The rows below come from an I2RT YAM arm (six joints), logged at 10 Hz.
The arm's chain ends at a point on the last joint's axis. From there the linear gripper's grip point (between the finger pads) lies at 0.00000 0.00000 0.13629 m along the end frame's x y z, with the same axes.
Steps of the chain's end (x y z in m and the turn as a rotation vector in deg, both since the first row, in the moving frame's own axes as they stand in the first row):
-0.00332 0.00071 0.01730 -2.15 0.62 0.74
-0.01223 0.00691 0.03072 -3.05 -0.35 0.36
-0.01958 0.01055 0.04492 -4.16 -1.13 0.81
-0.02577 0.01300 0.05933 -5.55 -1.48 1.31
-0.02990 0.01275 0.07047 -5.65 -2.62 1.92
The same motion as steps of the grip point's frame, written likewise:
-0.00188 0.00583 0.01720 -2.15 0.62 0.74
-0.01308 0.01416 0.03052 -3.05 -0.35 0.36
-0.02234 0.02042 0.04453 -4.16 -1.13 0.81
-0.02944 0.02614 0.05865 -5.55 -1.48 1.31
-0.03634 0.02606 0.06967 -5.65 -2.62 1.92

